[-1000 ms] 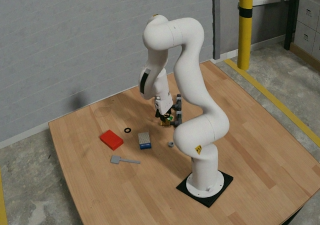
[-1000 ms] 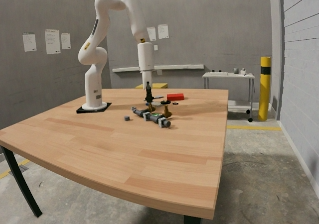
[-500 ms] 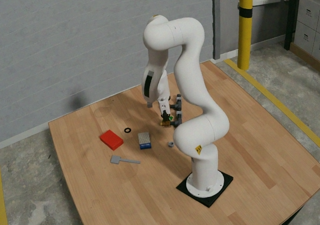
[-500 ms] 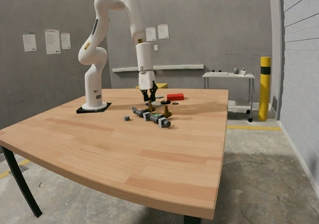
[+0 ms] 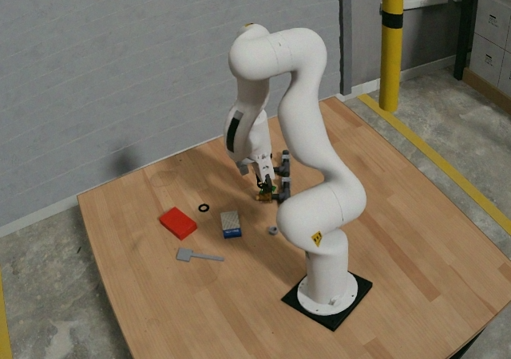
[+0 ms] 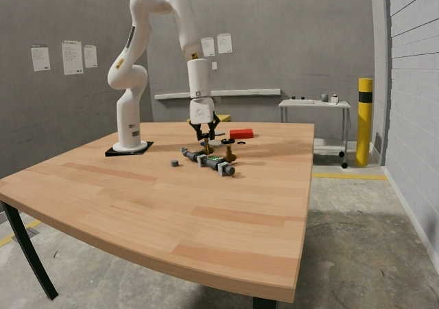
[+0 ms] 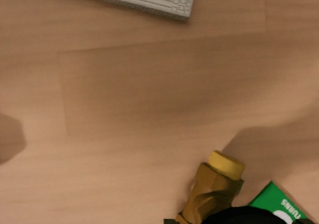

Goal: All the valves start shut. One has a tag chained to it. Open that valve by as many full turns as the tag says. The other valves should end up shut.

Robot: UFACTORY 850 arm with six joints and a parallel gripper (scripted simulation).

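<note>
My gripper is now 5 cm short of the green tag, 3 cm to the left of it and 9 cm above it. From my hand the other things lie so: red block (33 cm to the left, 8 cm below); grey paddle-shaped tool (16 cm behind, 30 cm to the left, 9 cm below); blue-and-grey box (7 cm behind, 15 cm to the left, 8 cm below).
</note>
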